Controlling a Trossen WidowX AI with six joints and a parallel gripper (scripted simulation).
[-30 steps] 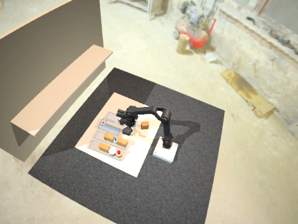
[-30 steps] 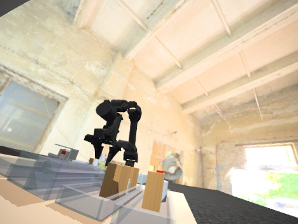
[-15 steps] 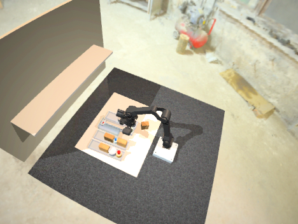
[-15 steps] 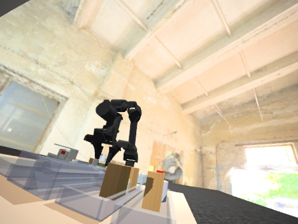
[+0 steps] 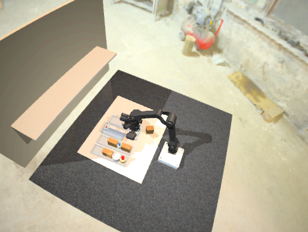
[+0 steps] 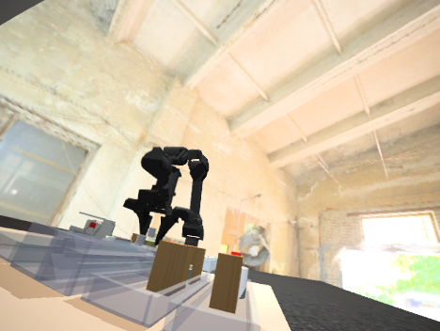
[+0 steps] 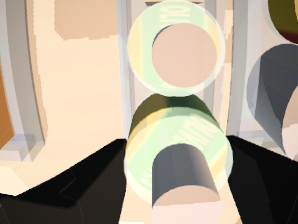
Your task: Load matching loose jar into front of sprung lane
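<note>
My gripper tip is 60 mm short of the white board, 20 mm to the left of it and 60 mm above it. Also, from my gripper tip: lane 140 mm ahead, 10 mm to the left, 40 mm below; then brown block 110 mm behind, 80 mm to the right, 20 mm below; then white pusher plate 150 mm ahead, 20 mm to the left, 10 mm below.
</note>
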